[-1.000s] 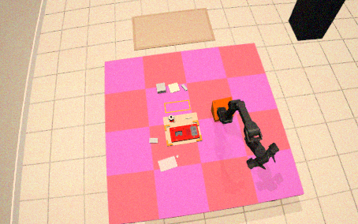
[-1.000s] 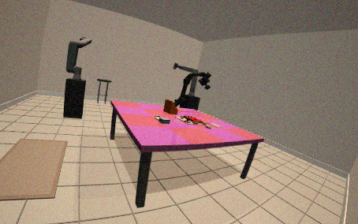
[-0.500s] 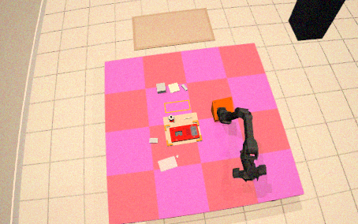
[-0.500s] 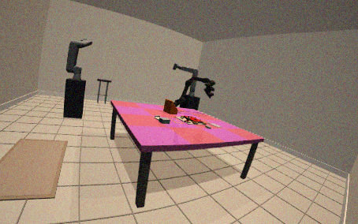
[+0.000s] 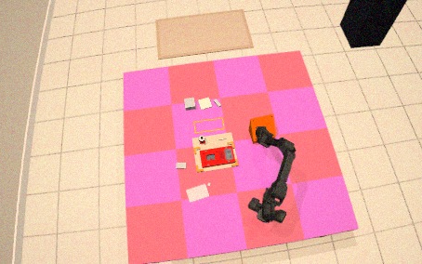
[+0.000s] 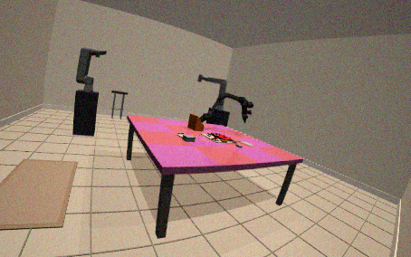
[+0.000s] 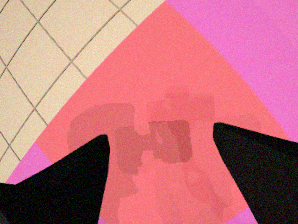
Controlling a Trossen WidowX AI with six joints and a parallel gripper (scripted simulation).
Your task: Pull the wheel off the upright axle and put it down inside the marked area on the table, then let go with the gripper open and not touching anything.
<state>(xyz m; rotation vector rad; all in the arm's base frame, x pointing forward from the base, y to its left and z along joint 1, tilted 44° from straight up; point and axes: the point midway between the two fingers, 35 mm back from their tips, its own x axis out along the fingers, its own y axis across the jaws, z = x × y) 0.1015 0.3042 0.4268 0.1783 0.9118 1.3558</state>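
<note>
My gripper tip is 26 cm short of the grey wheel, 55 cm to the left of it and 12 cm above it.
</note>
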